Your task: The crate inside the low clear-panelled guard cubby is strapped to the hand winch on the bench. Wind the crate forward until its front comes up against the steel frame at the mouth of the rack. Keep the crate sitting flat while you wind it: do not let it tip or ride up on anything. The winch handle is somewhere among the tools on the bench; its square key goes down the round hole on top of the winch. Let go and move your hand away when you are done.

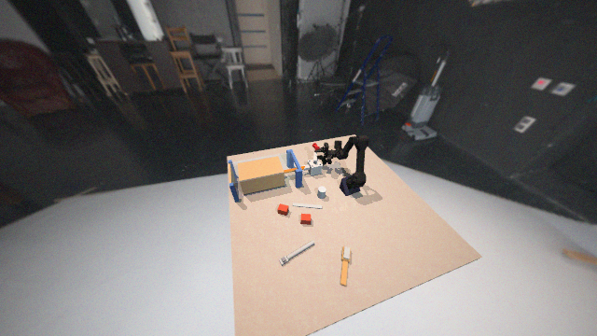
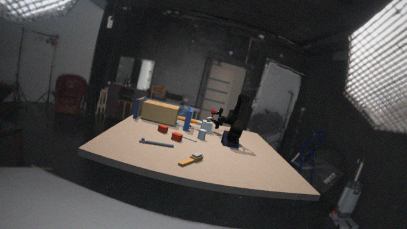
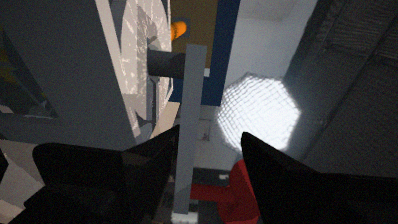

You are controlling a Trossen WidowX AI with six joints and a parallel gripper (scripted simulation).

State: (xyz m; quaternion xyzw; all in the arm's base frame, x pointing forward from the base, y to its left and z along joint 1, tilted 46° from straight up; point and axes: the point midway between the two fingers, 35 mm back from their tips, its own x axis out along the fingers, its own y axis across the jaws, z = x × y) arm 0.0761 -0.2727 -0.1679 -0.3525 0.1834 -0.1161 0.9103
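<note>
Right now my gripper tip is 10 mm to the left of the winch handle, 10 mm past it and 10 mm above it. Round my gripper tip: grey winch (100 mm below, 40 mm to the left); then red knob (40 mm to the right, 30 mm behind, 20 mm above); then blue steel frame (180 mm ahead, 30 mm below, 20 mm to the left).
</note>
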